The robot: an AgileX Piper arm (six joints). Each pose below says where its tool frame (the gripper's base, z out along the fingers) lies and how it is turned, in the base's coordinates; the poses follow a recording.
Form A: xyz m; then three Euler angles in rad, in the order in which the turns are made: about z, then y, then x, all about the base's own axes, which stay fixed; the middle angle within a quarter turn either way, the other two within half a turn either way.
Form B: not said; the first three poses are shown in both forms.
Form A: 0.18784 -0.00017 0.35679 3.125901 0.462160 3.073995
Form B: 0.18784 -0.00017 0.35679 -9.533 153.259 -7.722
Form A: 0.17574 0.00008 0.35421 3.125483 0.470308 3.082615
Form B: 0.17574 0.00008 0.35421 -8.347 152.858 -6.614
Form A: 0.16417 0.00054 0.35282 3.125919 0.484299 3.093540
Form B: 0.16417 0.00054 0.35282 -6.795 152.126 -5.217
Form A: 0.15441 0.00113 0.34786 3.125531 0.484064 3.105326
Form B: 0.15441 0.00113 0.34786 -5.378 152.194 -3.945
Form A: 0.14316 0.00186 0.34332 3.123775 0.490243 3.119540
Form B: 0.14316 0.00186 0.34332 -3.703 151.885 -2.366
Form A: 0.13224 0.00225 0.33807 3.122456 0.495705 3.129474
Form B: 0.13224 0.00225 0.33807 -2.556 151.590 -1.284
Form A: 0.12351 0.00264 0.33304 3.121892 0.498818 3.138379
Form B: 0.12351 0.00264 0.33304 -1.514 151.419 -0.338
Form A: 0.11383 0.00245 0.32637 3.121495 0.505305 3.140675
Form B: 0.11383 0.00245 0.32637 -1.260 151.048 -0.095
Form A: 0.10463 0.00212 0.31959 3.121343 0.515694 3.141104
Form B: 0.10463 0.00212 0.31959 -1.217 150.453 -0.049
